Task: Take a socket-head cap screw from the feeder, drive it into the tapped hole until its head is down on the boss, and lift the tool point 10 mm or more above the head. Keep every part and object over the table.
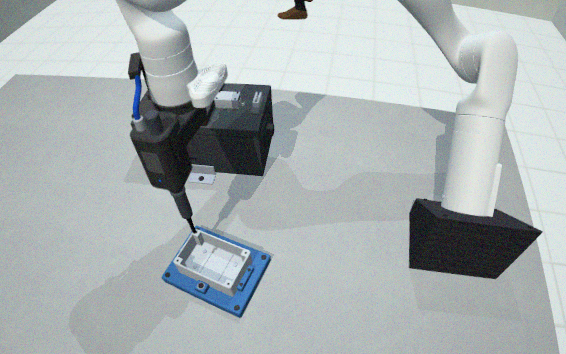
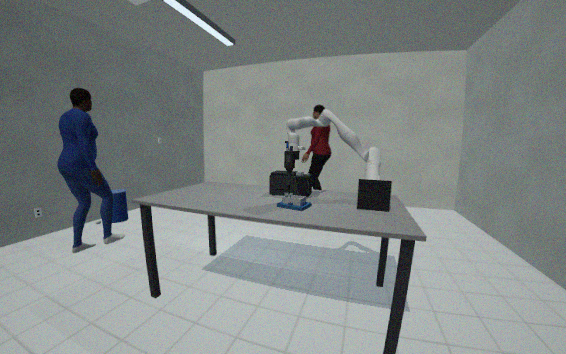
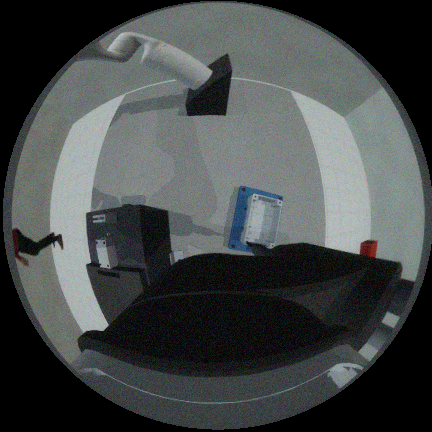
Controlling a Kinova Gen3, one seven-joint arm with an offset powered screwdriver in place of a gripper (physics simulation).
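My gripper, a black powered screwdriver (image 1: 193,230) (image 3: 251,244), points down at a slight tilt. Its thin bit ends at the far corner post of a white open-topped housing (image 1: 205,280) (image 3: 263,222). Whether the tip touches the post cannot be told. The other three corners show small dark holes. The housing sits on a blue plate (image 1: 248,292) (image 2: 294,207) (image 3: 239,215). No screw can be made out at the tip, and the hole under it is hidden. The black box (image 1: 230,150) (image 2: 290,183) (image 3: 156,240), seemingly the feeder, stands behind the tool.
A small metal bracket (image 1: 201,178) (image 3: 177,256) stands beside the black box. A white block (image 1: 227,96) (image 3: 106,253) lies on its top. The arm's black base (image 1: 460,245) (image 2: 374,195) (image 3: 210,95) stands at the right. Two people (image 2: 80,150) (image 2: 320,142) stand beyond the table (image 2: 200,197).
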